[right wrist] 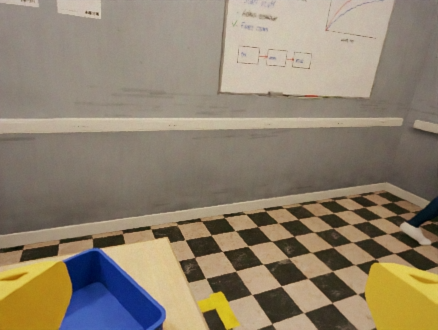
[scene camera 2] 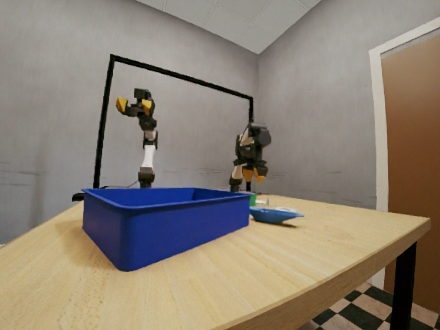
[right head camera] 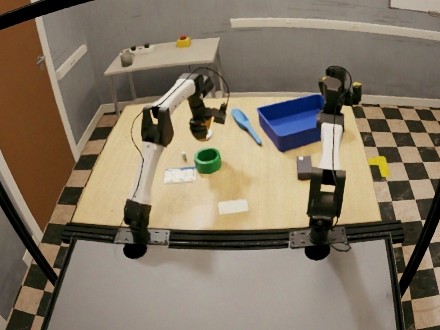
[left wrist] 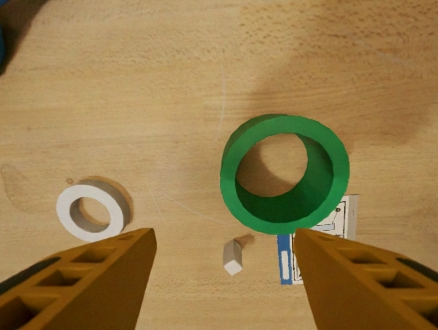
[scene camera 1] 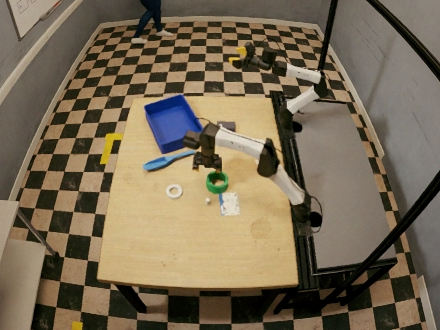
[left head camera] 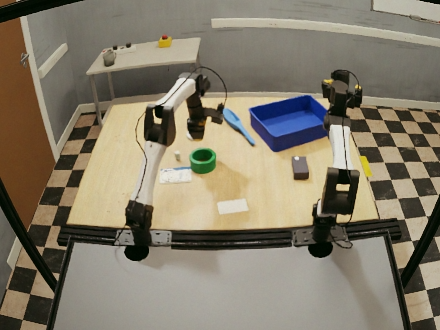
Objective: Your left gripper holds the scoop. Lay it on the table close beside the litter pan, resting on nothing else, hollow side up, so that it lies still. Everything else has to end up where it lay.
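Frame: origin at the left arm's base, x ahead, y left, z up, level; centimetres.
Seen in the pictures: left gripper, fingertip midpoint: [scene camera 2: 252, 182] [right head camera: 206, 135] [left wrist: 224, 236] [scene camera 1: 207, 171] [left head camera: 201, 135]; right gripper, fingertip midpoint: [right wrist: 217, 275] [scene camera 2: 130, 99] [scene camera 1: 232, 54]; left arm's base at its link origin: [right head camera: 142, 238] [scene camera 1: 301, 217] [left head camera: 143, 239]; right arm's base at its link origin: [right head camera: 318, 238] [scene camera 1: 286, 126] [left head camera: 319, 236].
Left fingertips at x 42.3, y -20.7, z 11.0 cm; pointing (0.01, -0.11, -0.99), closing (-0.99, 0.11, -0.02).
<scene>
Offsets run from my left fingertips to a thing's top centre.
The blue scoop {dz -7.3, dx +18.2, dy -14.8 cm} [left head camera: 239, 127] [right head camera: 246, 126] [scene camera 1: 167, 161] [scene camera 2: 275, 215] lies on the table beside the blue litter pan {dz -2.5, dx +17.4, dy -39.3 cm} [left head camera: 295, 139] [right head camera: 300, 140] [scene camera 2: 170, 230], with a narrow gap between them. Its hollow side looks up, its handle reaching along the pan's side. A bit of the scoop shows at the left wrist view's left edge. My left gripper [left head camera: 196, 136] [right head camera: 202, 136] [scene camera 1: 207, 169] [scene camera 2: 254, 177] [left wrist: 224, 236] is open and empty, above the table near the green ring. My right gripper [left head camera: 343, 86] [scene camera 1: 237, 55] [scene camera 2: 134, 106] [right wrist: 217, 275] is open, raised high and empty.
A green ring {dz -5.9, dx -4.6, dy +0.0 cm} [left head camera: 203, 167] [scene camera 1: 217, 189] [left wrist: 229, 180], a white ring {dz -9.4, dx +15.4, dy +3.5 cm} [scene camera 1: 168, 191] [left wrist: 65, 207], a small white block {dz -7.6, dx +0.2, dy +10.1 cm} [scene camera 1: 208, 201] [left wrist: 232, 260] and a printed card {dz -10.6, dx -9.7, dy +10.7 cm} [left head camera: 175, 175] [scene camera 1: 230, 204] lie near my left gripper. A dark box {dz -6.7, dx -11.4, dy -36.9 cm} [left head camera: 300, 168] and white paper {dz -10.6, dx -27.9, dy -10.1 cm} [left head camera: 232, 206] lie nearer the arm bases.
</scene>
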